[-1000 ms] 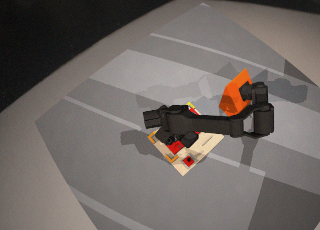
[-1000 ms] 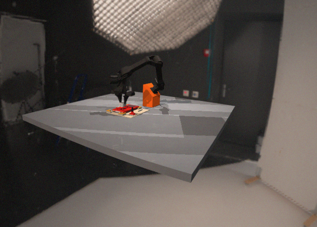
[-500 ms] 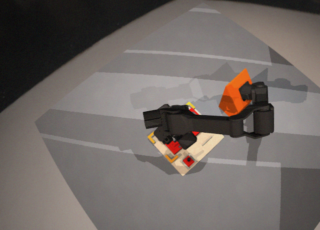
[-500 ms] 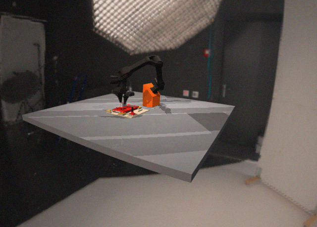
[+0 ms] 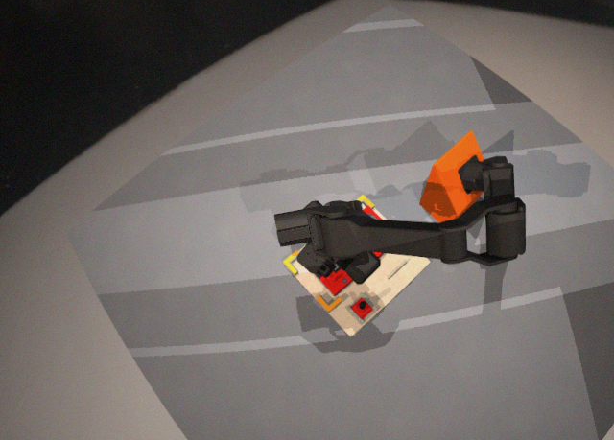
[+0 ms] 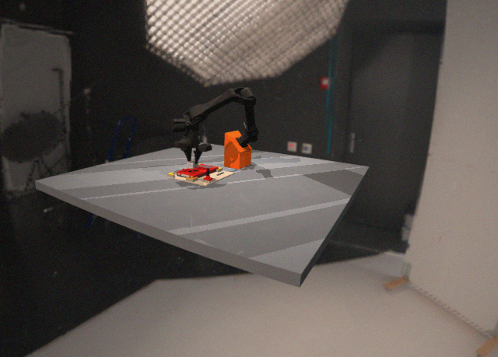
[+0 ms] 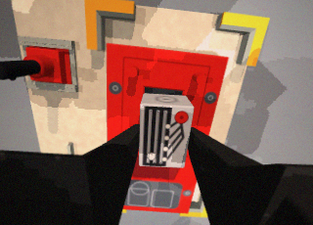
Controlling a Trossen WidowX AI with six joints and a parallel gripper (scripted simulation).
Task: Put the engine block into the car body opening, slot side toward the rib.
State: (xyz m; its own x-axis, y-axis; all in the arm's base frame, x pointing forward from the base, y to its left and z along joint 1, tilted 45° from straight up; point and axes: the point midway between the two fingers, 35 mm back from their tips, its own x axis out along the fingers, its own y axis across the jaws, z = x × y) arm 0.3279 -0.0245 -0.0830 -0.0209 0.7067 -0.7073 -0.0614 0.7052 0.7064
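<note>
Now: gripper tip 1 cm above the engine block. From my gripper tip the other things lie so: beige board (3 cm behind, 2 cm to the left, 5 cm below).
</note>
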